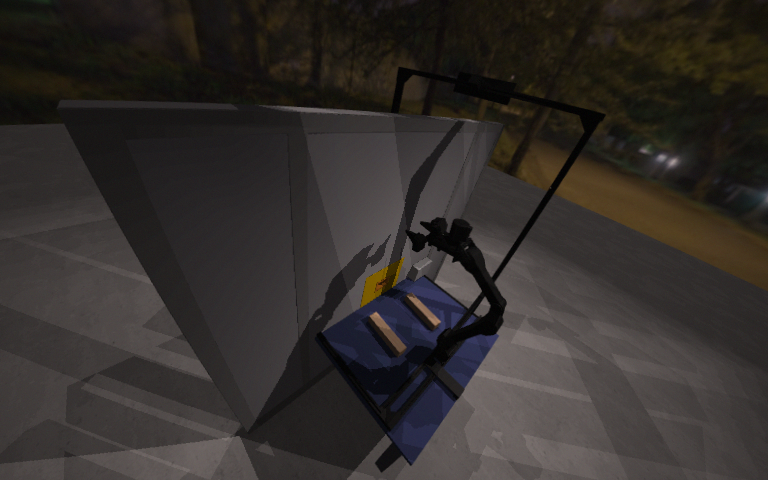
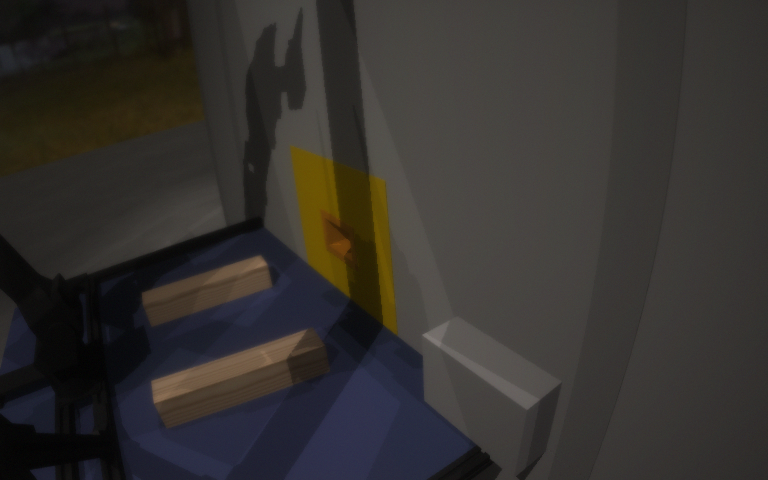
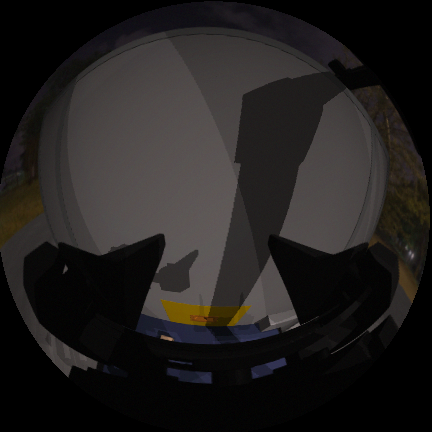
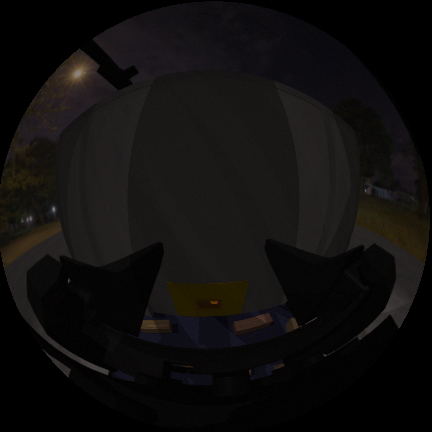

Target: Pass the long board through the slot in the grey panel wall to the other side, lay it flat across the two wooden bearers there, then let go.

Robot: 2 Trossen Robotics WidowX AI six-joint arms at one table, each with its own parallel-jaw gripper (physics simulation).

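Seen in the pictures: left gripper, fingertip midpoint: (image 1: 413,226) (image 3: 217,240); right gripper, fingertip midpoint: (image 4: 214,246); left arm's base, link origin: (image 1: 441,355) (image 2: 79,386).
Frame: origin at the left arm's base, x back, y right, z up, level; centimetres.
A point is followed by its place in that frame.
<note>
My left gripper (image 1: 415,227) @(x -35.0, y -0.1, z 50.4 cm) (image 3: 217,240) @(x -35.0, y -0.1, z 50.4 cm) is open and empty, raised high above the table and facing the grey panel wall (image 1: 351,169) @(x -43.2, y -28.1, z 74.1 cm) (image 2: 509,169) @(x -43.3, y 33.5, z 26.2 cm). The yellow panel (image 1: 370,291) @(x -43.1, y -7.2, z 7.8 cm) (image 2: 314,192) @(x -43.1, y -5.0, z 14.2 cm) (image 3: 177,311) @(x -43.1, y -7.8, z 13.0 cm) carries the orange-rimmed slot (image 2: 326,229) @(x -43.1, y -2.5, z 8.6 cm) low on the wall. Two wooden bearers, one (image 1: 387,335) @(x -22.1, y -14.4, z 2.5 cm) (image 2: 206,291) @(x -23.4, y -10.7, z 1.2 cm) and the other (image 1: 422,311) @(x -20.1, y 10.1, z 2.3 cm) (image 2: 240,376) @(x -21.1, y 14.1, z 2.3 cm), lie apart on the table. My right gripper (image 4: 214,246) @(x -68.6, y 0.0, z 45.8 cm) is open and empty, facing the wall's other side. Beyond it, several wooden pieces (image 4: 252,324) @(x -57.5, y -14.9, z 3.1 cm) (image 4: 156,326) @(x -57.9, y 21.6, z 2.5 cm) show partly; I cannot tell which is the long board.
A light grey block (image 1: 419,268) @(x -39.0, y 28.8, z 7.9 cm) (image 2: 487,362) @(x -40.2, y 34.7, z 8.1 cm) stands by the wall at the edge of the blue table (image 1: 348,342) @(x -32.1, y -28.6, z -1.9 cm) (image 2: 351,418) @(x -30.0, y 24.0, z -1.9 cm). A black overhead frame (image 1: 550,189) @(x -3.2, y 34.1, z 75.4 cm) rises behind the left arm. Shadows of the arm and frame fall on the wall.
</note>
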